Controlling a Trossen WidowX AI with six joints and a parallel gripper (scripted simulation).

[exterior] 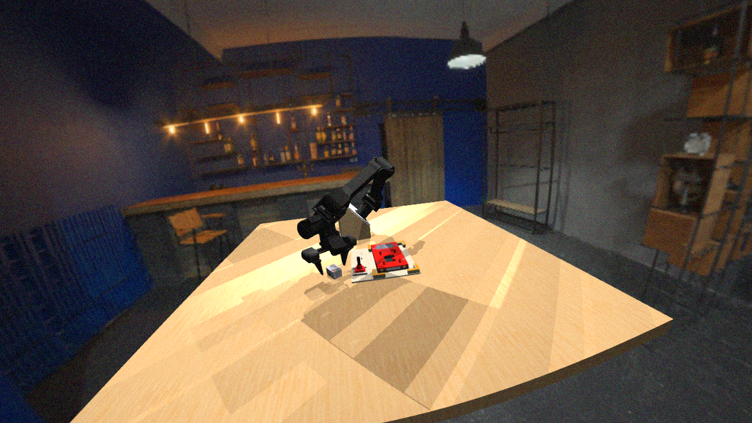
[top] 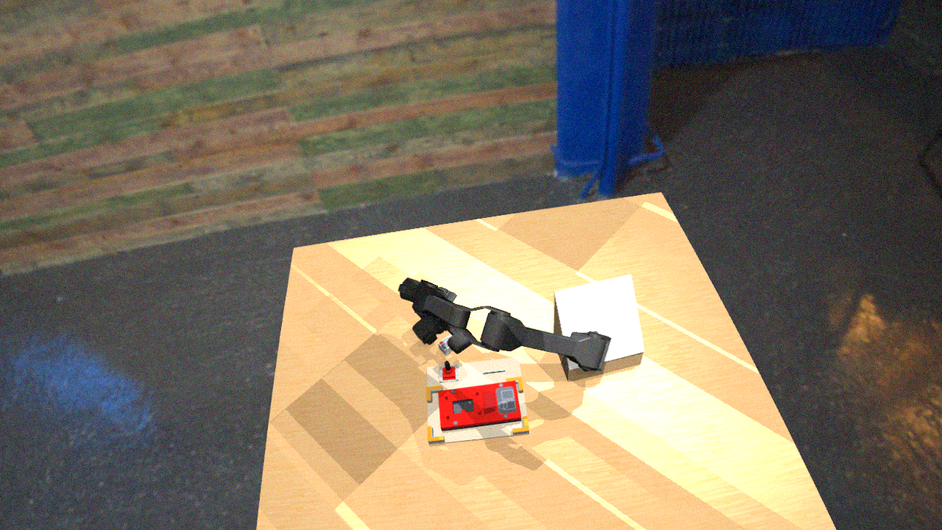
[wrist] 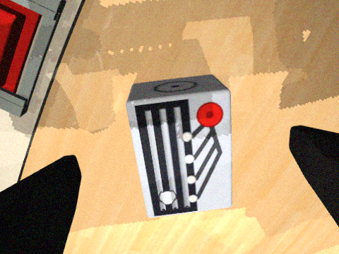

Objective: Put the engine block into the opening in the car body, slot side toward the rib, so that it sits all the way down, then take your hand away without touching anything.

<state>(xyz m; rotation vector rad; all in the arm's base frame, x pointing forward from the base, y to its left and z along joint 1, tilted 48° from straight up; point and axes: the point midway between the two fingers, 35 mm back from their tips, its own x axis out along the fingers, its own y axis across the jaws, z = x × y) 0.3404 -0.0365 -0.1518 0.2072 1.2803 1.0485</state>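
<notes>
Now: gripper tip 10 mm to the right of the grey engine block and 10 mm above it.
</notes>
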